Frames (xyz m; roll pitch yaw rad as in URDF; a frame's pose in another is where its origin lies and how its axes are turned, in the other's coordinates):
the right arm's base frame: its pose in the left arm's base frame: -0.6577 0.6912 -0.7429 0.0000 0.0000 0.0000
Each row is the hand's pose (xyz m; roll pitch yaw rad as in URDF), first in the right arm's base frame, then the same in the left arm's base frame.
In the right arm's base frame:
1: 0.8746 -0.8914 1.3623 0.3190 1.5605 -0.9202
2: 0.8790 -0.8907 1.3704 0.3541 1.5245 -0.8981
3: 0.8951 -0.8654 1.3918 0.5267 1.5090 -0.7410
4: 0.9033 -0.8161 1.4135 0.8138 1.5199 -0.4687
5: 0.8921 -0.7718 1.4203 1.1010 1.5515 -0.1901
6: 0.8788 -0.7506 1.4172 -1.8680 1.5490 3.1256
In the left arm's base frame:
1: 0.2169 -0.2002 0.6194 0.3190 1.5605 -0.9202
2: 0.2213 -0.1995 0.6275 0.3541 1.5245 -0.8981
3: 0.2374 -0.1742 0.6489 0.5267 1.5090 -0.7410
4: 0.2456 -0.1249 0.6706 0.8138 1.5199 -0.4687
5: 0.2344 -0.0806 0.6774 1.1010 1.5515 -0.1901
6: 0.2211 -0.0594 0.6743 -1.8680 1.5490 3.1256

